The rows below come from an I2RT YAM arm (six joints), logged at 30 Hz.
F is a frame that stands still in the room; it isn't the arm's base.
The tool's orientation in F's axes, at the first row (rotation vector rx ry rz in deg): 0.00 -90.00 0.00
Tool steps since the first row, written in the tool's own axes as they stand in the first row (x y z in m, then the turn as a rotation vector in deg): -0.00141 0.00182 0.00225 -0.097 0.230 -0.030; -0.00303 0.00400 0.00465 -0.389 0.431 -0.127; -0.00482 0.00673 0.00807 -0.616 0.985 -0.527; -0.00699 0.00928 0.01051 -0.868 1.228 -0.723
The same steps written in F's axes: -0.00225 0.00182 -0.00141 0.030 0.230 -0.097; -0.00465 0.00400 -0.00303 0.127 0.431 -0.389; -0.00807 0.00673 -0.00482 0.527 0.985 -0.616; -0.01051 0.00928 -0.00699 0.723 1.228 -0.868
